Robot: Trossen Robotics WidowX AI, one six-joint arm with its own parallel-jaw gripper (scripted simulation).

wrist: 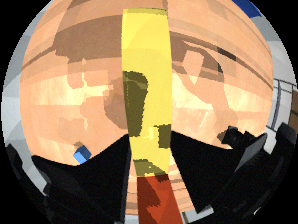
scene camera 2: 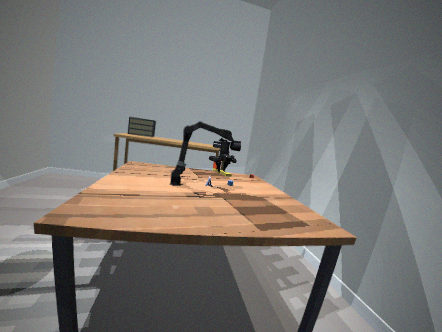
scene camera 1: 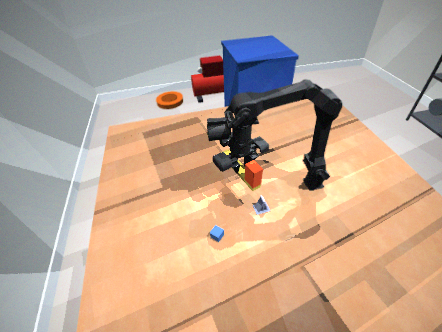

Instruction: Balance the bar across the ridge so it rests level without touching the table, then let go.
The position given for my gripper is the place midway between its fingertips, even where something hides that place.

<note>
My gripper [scene camera 1: 241, 170] holds a yellow bar.
My gripper also shows in the wrist view [wrist: 149, 136].
</note>
